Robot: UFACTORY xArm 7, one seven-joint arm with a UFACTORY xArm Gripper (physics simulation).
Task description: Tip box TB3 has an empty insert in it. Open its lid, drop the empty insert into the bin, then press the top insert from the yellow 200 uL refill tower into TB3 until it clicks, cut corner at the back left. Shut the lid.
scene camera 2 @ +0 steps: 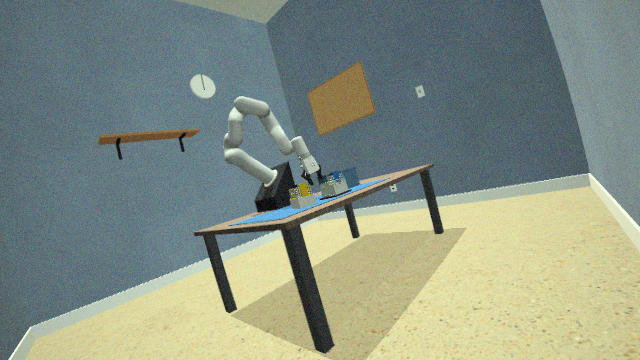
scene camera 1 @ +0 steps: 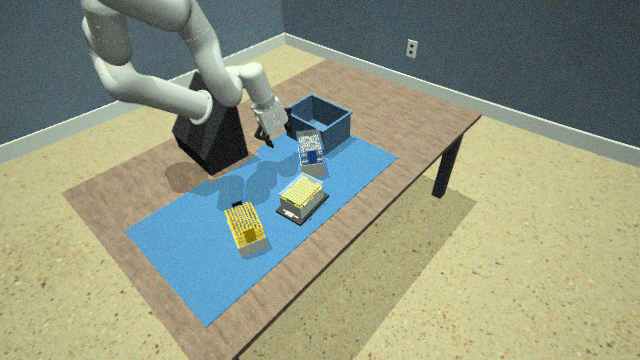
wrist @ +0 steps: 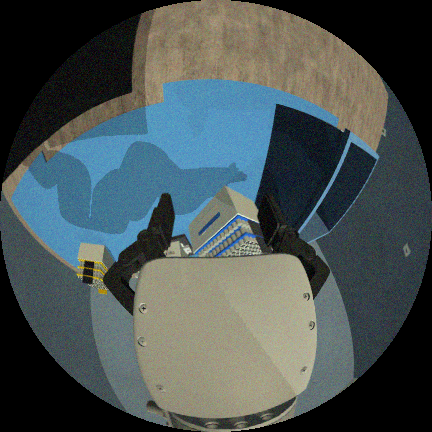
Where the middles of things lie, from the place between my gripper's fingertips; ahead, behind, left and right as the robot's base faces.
Labels:
I see the blue-trimmed tip box [scene camera 1: 311,153] 12 cm ahead of my hand, 4 cm to the left of it and 3 cm below it. The rest, counted from my hand: blue bin [scene camera 1: 312,112]: 1 cm behind, 19 cm to the left, 3 cm below.

